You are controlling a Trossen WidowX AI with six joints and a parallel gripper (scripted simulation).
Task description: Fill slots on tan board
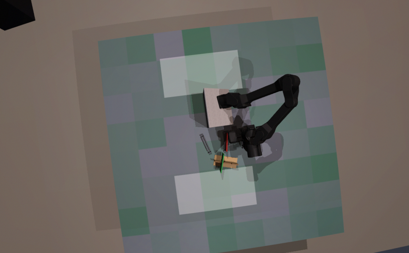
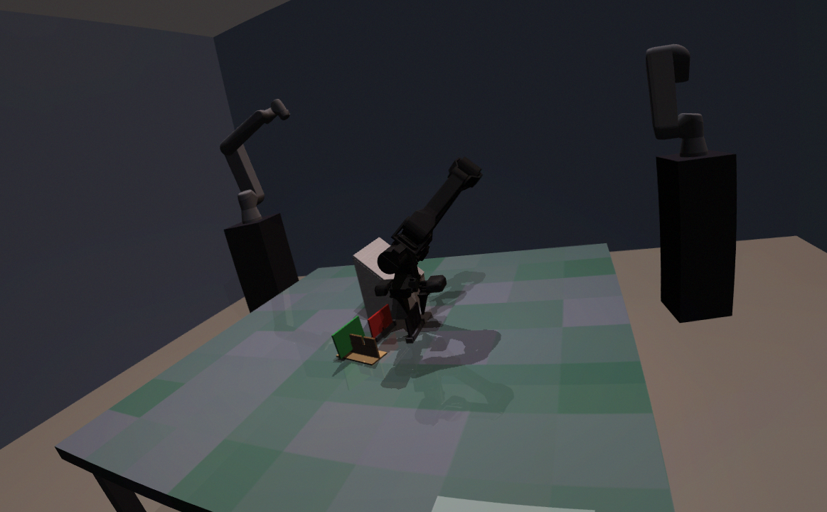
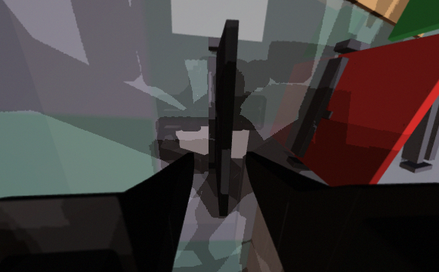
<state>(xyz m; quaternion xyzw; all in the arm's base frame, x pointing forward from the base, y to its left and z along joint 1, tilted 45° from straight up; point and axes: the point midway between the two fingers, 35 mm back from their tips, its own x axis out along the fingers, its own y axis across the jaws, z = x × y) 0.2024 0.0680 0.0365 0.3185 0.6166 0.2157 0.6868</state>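
Right now my gripper tip is 20 mm short of the black board and 20 mm above it. From my gripper tip the other things lie so: red board (20 mm ahead, 100 mm to the right, 20 mm below); then tan board (130 mm ahead, 130 mm to the right, 20 mm below); then green board (120 mm ahead, 150 mm to the right).
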